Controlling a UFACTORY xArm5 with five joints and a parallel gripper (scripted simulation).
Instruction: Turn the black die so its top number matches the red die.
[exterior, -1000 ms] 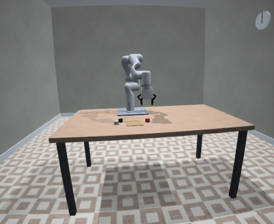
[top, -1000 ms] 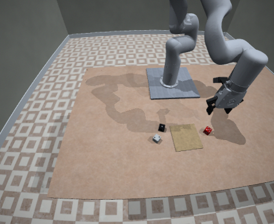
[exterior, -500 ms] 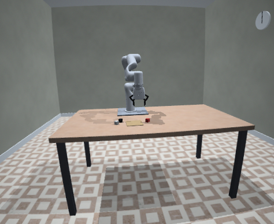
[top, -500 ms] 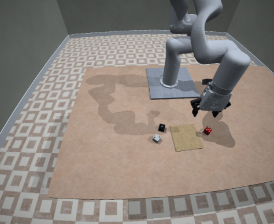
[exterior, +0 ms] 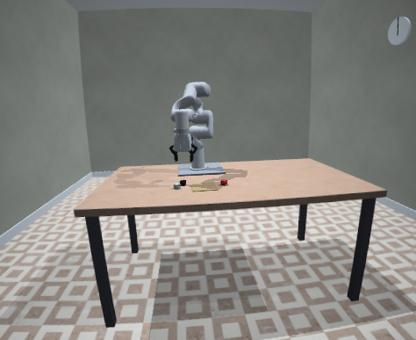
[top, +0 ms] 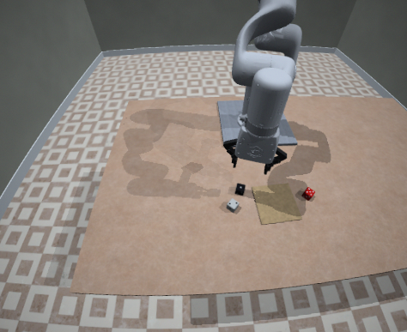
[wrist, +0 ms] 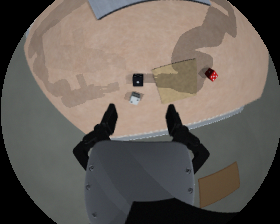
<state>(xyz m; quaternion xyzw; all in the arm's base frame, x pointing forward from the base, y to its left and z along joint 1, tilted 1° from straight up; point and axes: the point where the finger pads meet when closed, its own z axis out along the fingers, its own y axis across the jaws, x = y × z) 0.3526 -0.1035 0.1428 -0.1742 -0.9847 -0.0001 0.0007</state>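
Now: hand 10 mm to the left of the black die and 140 mm above it. From my hand the other things lie so: grey die: 60 mm ahead, 50 mm to the right, 140 mm below; then red die: 40 mm ahead, 230 mm to the left, 140 mm below; then tan mat: 60 mm ahead, 110 mm to the left, 150 mm below.
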